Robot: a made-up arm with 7 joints.
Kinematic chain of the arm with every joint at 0, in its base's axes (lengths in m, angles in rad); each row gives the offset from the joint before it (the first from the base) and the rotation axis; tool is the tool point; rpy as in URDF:
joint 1: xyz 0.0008 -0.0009 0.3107 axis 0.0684 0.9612 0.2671
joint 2: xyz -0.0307 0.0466 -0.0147 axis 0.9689 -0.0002 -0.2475
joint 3: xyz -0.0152 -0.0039 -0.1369 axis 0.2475 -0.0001 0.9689
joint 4: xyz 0.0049 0.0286 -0.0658 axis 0.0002 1 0
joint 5: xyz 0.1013 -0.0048 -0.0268 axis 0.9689 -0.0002 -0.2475
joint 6: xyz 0.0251 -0.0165 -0.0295 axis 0.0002 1 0
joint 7: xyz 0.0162 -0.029 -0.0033 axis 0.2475 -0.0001 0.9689
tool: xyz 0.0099 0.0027 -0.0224 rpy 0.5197 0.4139 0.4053
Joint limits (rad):
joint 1: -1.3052..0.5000
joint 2: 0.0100..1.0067
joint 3: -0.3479..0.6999
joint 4: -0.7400..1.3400
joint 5: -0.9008..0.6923
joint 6: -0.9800..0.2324
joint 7: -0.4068..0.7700
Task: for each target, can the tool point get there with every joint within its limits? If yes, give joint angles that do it. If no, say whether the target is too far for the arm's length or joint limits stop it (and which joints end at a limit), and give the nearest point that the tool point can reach.
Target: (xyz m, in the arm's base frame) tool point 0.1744 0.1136 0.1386
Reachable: yes | joints -0.1969 0.2844 0.3094 -0.3805 0.2462 -0.8751 -0.1602
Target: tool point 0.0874 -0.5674 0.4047
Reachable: no: too far | nearest point 0.2067 -0.1320 0.3259 | short by 0.458 m
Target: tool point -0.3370 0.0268 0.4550
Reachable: no: joint limits stop it (at a limit: joint 1, joint 3, joint 4, joint 5, joint 6, joint 7) | nearest point -0.2822 0.1414 0.0616 | short by 0.413 m
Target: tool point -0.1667 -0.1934 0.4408
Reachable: no: joint limits stop it (at a limit: joint 1, joint 2, joint 3, joint 4, joint 5, joint 7) | nearest point 0.1194 -0.0766 0.3497 | short by 0.322 m
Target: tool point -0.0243 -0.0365 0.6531
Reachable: no: joint limits stop it (at a limit: joint 1, joint 2, joint 5) | nearest point 0.1001 0.0983 0.4195 | short by 0.297 m
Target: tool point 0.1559 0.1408 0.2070
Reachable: yes | joints -0.2079 0.4665 0.5202 -0.5130 -0.3595 -0.7738 -0.1465
